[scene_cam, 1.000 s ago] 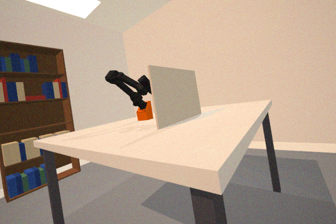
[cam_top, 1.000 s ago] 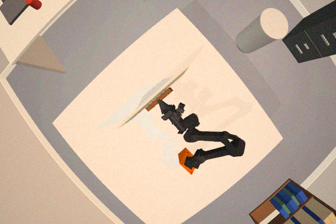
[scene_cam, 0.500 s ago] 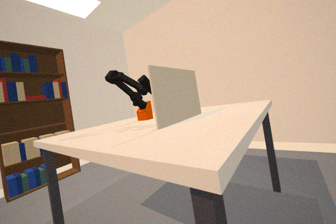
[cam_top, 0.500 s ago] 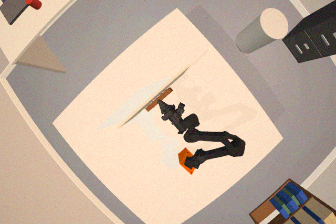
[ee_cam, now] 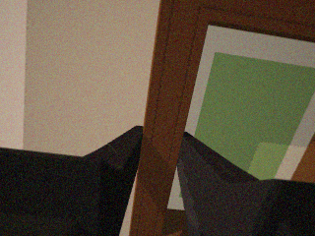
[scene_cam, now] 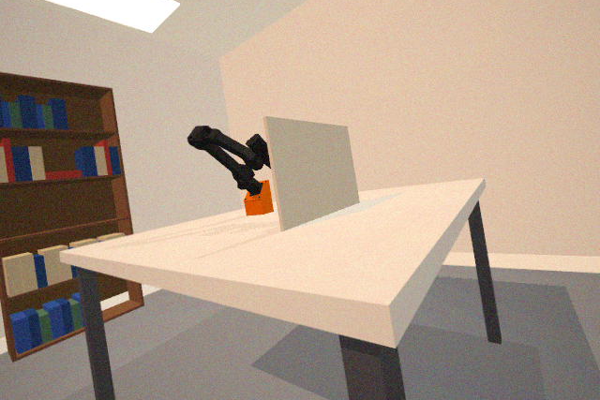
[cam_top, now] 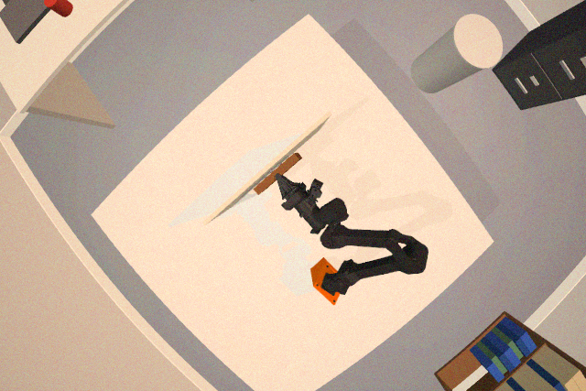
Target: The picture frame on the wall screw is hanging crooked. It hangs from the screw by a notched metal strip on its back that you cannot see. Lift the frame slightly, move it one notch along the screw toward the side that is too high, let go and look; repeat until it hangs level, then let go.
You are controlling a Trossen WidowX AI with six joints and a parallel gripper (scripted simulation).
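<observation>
Now: the picture frame 1 cm ahead of my gripper tip, 1 cm to the right of it and 5 cm below it. Also, from my gripper tip: upright wall panel (2 cm ahead, 1 cm to the left, 7 cm below).
</observation>
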